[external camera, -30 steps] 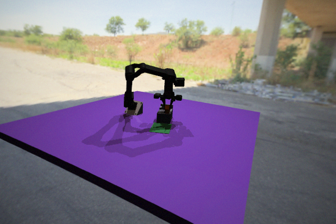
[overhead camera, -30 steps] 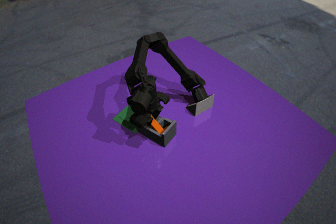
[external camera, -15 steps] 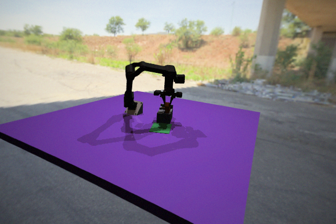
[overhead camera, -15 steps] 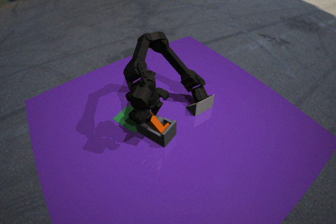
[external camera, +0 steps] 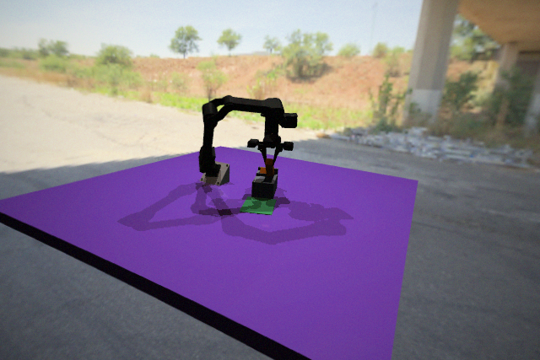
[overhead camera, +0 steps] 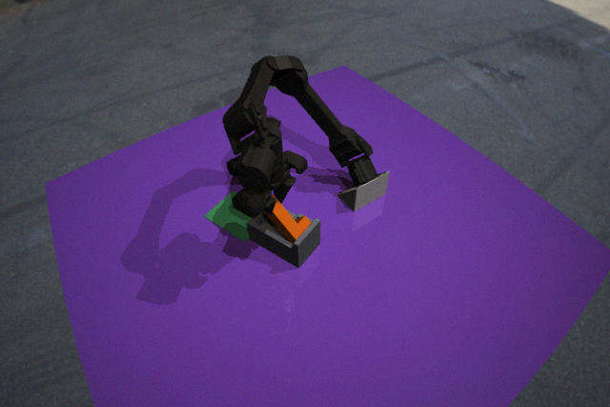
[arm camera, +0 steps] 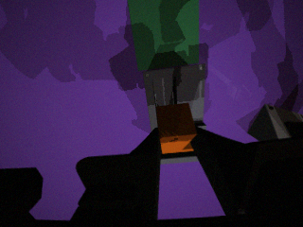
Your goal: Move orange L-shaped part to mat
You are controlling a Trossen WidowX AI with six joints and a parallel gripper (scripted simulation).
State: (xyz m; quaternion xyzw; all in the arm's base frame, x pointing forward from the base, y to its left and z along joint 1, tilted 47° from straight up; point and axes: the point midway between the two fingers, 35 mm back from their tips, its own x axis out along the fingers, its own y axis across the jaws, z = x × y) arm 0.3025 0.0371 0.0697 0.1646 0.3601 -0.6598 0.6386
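Right now my gripper tip is 14 cm to the left of the green mat, 14 cm above it and 2 cm short of it. From my gripper tip the other things lie so: orange L-shaped part: 3 cm to the left, 3 cm below, 2 cm behind.
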